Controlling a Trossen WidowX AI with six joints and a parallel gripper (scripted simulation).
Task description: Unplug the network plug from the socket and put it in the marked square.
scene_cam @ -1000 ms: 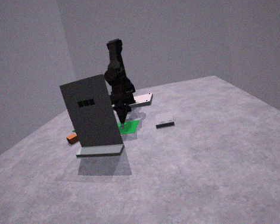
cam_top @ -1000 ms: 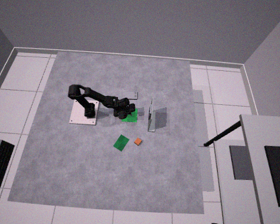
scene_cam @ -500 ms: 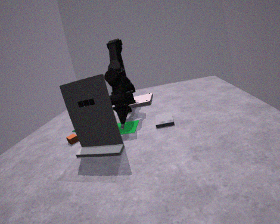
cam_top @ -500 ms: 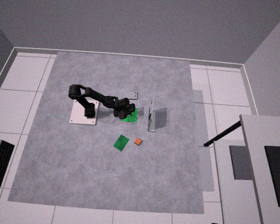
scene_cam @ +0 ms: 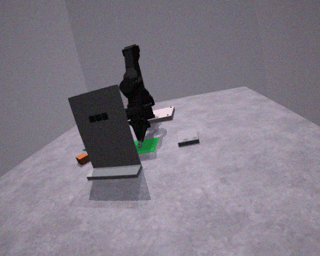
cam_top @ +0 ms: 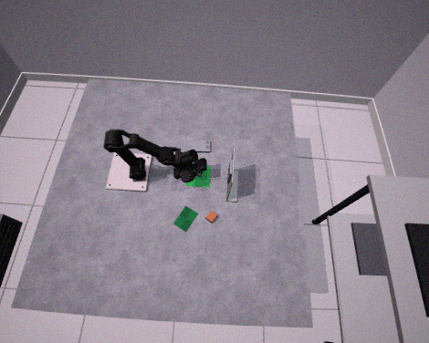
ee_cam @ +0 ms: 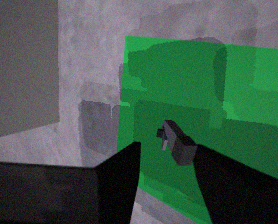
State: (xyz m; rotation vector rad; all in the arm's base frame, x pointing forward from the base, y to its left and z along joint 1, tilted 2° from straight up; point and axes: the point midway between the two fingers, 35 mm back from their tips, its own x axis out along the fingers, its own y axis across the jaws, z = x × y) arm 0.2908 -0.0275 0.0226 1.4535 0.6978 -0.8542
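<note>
My gripper tip is 10 mm above the grey network plug. Round my gripper tip: bright green marked square (20 mm below); flat grey block (30 mm ahead, 170 mm to the left, 10 mm below); upright grey panel (150 mm ahead, 80 mm to the right, 90 mm above).
</note>
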